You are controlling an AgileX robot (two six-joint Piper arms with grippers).
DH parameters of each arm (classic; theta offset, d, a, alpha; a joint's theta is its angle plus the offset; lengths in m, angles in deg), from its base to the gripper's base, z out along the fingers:
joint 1: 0 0.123 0 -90
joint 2: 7.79 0 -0.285 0
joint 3: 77.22 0 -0.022 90
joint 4: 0 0.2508 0 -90
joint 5: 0 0 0.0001 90
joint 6: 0 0.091 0 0
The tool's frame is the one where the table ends.
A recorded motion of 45 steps. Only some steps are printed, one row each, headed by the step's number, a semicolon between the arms.
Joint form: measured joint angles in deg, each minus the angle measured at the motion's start. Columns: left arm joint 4, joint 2, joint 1, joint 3, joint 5, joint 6; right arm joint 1, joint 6, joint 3, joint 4, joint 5, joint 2.
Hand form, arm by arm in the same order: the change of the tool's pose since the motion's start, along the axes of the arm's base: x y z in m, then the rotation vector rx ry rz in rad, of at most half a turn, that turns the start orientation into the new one. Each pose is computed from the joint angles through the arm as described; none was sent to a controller.
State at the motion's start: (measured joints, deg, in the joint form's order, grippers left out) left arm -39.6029 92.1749 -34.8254 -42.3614 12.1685 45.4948; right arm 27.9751 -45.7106 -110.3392 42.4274 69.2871 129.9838
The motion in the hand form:
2: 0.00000 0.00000 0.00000 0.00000 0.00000 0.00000; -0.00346 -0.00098 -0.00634 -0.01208 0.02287 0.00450
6: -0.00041 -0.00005 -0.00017 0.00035 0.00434 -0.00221; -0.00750 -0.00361 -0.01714 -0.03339 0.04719 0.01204
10: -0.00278 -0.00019 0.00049 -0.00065 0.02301 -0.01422; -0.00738 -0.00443 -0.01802 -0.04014 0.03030 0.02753
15: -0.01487 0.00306 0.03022 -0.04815 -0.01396 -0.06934; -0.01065 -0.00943 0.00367 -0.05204 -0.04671 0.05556
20: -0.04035 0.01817 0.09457 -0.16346 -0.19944 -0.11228; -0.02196 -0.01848 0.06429 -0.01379 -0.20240 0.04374
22: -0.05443 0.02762 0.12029 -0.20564 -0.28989 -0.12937; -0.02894 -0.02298 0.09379 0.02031 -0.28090 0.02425
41: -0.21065 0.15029 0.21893 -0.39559 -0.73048 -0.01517; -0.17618 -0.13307 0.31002 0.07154 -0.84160 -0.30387
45: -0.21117 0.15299 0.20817 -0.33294 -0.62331 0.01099; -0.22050 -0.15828 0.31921 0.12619 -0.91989 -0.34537
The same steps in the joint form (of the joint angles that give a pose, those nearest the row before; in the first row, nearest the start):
2: 0.00 0.00 0.00 0.00 0.00 0.00; 0.09 -0.12 1.56 0.00 0.13 -0.09
6: 0.00 0.00 0.00 0.00 0.28 0.00; 0.09 -0.73 3.88 -0.32 -0.07 -0.09
10: 0.00 -0.30 0.00 0.00 1.77 0.01; 0.09 -1.77 4.01 -0.96 -0.22 -0.13
15: 0.00 -6.74 0.00 0.00 6.13 1.32; 0.09 -2.98 4.26 -3.51 -0.22 -3.24
20: 0.30 -20.88 0.00 0.00 8.52 2.47; 0.09 -3.12 4.41 -5.35 -1.66 -11.15
22: 1.20 -27.00 0.00 -0.13 9.25 2.58; 0.09 -3.12 4.41 -5.46 -3.13 -14.92
41: 30.45 -73.53 0.00 -2.92 27.31 -26.99; 0.09 14.04 5.27 -26.65 -5.65 -51.89
45: 33.24 -73.54 0.00 -2.92 34.04 -31.05; 0.09 14.43 12.59 -27.18 -9.06 -61.79

